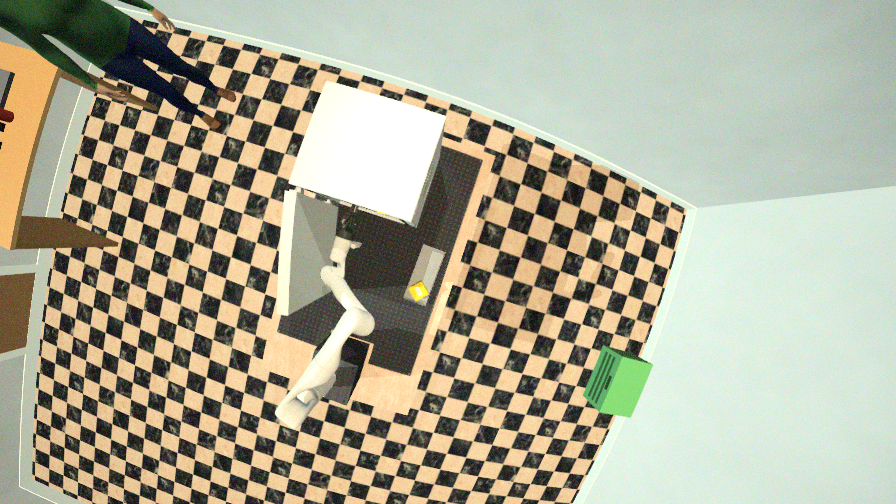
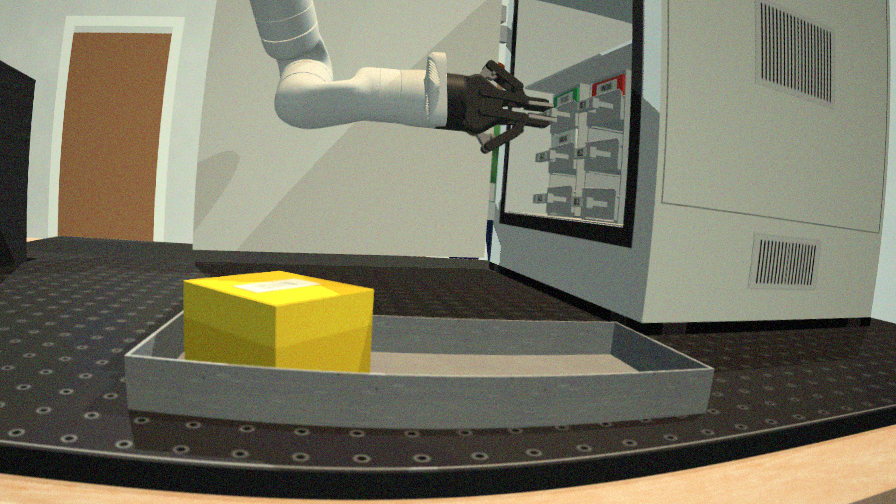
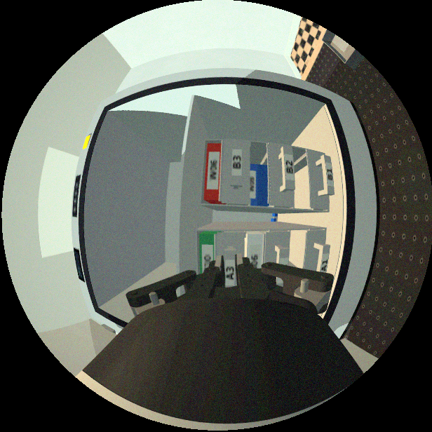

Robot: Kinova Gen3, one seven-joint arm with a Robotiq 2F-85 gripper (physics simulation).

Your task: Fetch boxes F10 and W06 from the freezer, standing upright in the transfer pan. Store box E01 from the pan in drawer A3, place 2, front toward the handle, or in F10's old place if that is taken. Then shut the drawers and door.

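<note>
My gripper (image 1: 352, 213) (image 2: 546, 111) (image 3: 229, 262) is shut on the upright handle of drawer A3 (image 3: 230, 276) inside the open freezer (image 1: 369, 150) (image 2: 704, 275). Drawer A3 looks closed. The green box F10 (image 2: 565, 95) (image 3: 206, 240) shows above its front; its label is partly hidden by a finger. The red box W06 (image 2: 609, 84) (image 3: 212, 172) stands in drawer B3 (image 3: 235, 150), beside it. The yellow box E01 (image 1: 417, 290) (image 2: 231, 325), its label unreadable, stands at one end of the transfer pan (image 1: 431, 266) (image 2: 476, 401).
The freezer door (image 1: 287, 250) (image 2: 338, 188) stands wide open beside the arm. A blue box (image 3: 260, 182) shows behind drawer B2, and a white box (image 3: 255, 242) shows below A3's front. A person (image 1: 81, 31) stands beyond the freezer. A green cabinet (image 1: 626, 385) stands far right.
</note>
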